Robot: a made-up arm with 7 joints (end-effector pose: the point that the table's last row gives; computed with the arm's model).
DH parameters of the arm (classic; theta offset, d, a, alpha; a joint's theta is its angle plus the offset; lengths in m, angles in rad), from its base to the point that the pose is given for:
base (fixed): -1.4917 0 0.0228 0
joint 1: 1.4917 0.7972 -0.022 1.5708
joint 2: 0 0.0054 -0.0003 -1.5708
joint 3: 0 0.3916 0.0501 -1.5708
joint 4: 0 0.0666 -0.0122 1.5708
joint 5: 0 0.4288 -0.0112 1.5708
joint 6: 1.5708 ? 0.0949 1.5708
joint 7: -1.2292 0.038 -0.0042 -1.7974
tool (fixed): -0.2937 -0.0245 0 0
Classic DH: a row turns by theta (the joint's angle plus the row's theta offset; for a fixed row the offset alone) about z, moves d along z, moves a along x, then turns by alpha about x.
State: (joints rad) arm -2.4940 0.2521 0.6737 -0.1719 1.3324 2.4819 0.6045
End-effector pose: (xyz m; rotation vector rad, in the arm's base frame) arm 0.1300 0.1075 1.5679 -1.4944 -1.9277 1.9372
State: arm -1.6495 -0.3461 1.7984 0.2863 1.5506 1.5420 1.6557
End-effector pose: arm 0.2125 -0.2929 1.5839 -1.6656 0.8607 -0.5477
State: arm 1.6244 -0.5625 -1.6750 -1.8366 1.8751 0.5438 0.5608
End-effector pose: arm -0.4599 0.2022 0.9976 0.8198 -0.5576 -2.3999
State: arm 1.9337 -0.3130 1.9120 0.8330 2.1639 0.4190 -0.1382
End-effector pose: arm -0.3481 -0.2222 1.5362 -0.4116 -1.4395 0.8788
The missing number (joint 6, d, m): 0.0881
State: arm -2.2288 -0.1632 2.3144 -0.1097 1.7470 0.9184 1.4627
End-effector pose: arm -0.0280 -0.0982 1.7101 -1.8979 0.3458 -1.5683
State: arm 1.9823 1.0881 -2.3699 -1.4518 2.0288 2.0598 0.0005
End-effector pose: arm -0.0648 -0.4644 1.2966 0.3688 2.2290 -0.9694
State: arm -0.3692 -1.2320 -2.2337 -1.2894 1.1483 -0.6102 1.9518
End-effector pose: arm 0.7076 -0.0419 0.6811 -0.0993 -0.0059 -0.4401
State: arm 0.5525 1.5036 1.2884 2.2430 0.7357 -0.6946 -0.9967
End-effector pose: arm -0.2016 0.2421 0.8576 -0.9162 2.3804 1.5241
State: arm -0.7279 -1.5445 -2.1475 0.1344 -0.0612 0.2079 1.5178
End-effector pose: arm 0.6020 -0.6973 0.8836 -0.9199 -0.1056 -0.8289
